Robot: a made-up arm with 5 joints. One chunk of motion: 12 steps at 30 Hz.
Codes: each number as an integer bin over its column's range. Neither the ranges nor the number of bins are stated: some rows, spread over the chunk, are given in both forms.
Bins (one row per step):
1: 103 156 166 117 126 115
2: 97 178 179 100 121 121
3: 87 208 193 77 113 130
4: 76 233 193 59 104 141
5: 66 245 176 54 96 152
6: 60 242 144 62 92 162
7: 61 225 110 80 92 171
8: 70 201 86 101 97 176
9: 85 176 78 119 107 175
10: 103 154 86 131 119 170
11: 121 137 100 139 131 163
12: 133 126 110 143 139 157
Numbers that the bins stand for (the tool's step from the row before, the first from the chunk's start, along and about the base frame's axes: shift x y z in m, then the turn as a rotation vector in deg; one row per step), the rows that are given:
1: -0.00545 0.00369 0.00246 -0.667 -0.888 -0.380
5: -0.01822 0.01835 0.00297 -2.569 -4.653 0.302
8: -0.01684 0.01111 -0.00162 -1.150 -4.527 0.744
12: 0.00490 -0.00125 -0.00039 0.118 0.743 0.394
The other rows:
2: -0.00753 0.00732 0.00313 -1.180 -1.516 -0.270
3: -0.01098 0.01226 0.00384 -1.875 -2.520 -0.104
4: -0.01477 0.01638 0.00384 -2.418 -3.649 0.099
6: -0.02029 0.01786 0.00134 -2.328 -5.155 0.486
7: -0.01995 0.01506 -0.00039 -1.784 -5.155 0.652
9: -0.01167 0.00699 -0.00202 -0.607 -3.273 0.725
10: -0.00545 0.00336 -0.00162 -0.244 -1.767 0.633
11: 0.00076 0.00056 -0.00090 -0.003 -0.261 0.504

